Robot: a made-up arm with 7 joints.
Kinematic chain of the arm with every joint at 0, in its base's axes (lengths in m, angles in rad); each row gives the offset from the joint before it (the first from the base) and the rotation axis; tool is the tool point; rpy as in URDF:
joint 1: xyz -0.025 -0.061 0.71 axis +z
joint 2: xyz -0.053 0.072 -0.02 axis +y
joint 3: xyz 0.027 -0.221 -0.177 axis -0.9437 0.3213 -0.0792
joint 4: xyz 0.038 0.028 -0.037 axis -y
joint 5: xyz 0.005 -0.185 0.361 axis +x
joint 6: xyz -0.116 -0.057 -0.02 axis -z
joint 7: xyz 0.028 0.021 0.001 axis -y
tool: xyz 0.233 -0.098 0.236 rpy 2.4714 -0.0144 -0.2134
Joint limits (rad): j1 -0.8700..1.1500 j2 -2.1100..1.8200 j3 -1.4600..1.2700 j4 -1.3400..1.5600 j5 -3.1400..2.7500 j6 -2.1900..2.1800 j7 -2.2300..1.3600
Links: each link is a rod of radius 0.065 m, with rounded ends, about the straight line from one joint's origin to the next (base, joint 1, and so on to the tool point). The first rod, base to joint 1, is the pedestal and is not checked.
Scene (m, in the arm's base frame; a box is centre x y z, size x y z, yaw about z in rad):
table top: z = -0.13
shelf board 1: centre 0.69 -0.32 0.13 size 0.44 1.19 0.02 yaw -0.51
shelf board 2: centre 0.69 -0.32 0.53 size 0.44 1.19 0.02 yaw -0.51
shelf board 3: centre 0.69 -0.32 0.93 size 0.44 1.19 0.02 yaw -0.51
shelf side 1: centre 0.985 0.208 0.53 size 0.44 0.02 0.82 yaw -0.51
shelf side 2: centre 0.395 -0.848 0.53 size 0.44 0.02 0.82 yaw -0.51
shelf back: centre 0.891 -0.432 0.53 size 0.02 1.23 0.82 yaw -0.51
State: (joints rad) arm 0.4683 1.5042 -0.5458 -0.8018 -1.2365 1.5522 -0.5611
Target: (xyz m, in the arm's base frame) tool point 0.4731 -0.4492 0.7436
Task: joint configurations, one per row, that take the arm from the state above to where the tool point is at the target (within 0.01 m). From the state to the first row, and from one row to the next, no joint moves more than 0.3 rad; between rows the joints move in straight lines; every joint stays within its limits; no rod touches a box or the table.
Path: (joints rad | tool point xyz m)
1: 0.2359 1.6621 -0.5339 -0.8015 -1.5044 1.5496 -0.2690 | 0.3983 -0.4492 0.2783
2: 0.0034 1.8200 -0.5221 -0.8013 -1.7722 1.5470 0.0231 | 0.2387 -0.3508 0.3079
3: -0.0693 1.6337 -0.5130 -0.6399 -1.8759 1.6801 0.1500 | 0.2835 -0.3342 0.5391
4: -0.1421 1.4473 -0.5040 -0.4785 -1.9796 1.8131 0.2769 | 0.2125 -0.3034 0.7436
5: 0.0275 1.3999 -0.4975 -0.4597 -1.7621 1.7814 0.0179 | 0.3560 -0.3741 0.7426
6: 0.1971 1.3526 -0.4911 -0.4408 -1.5445 1.7496 -0.2412 | 0.4731 -0.4492 0.7436

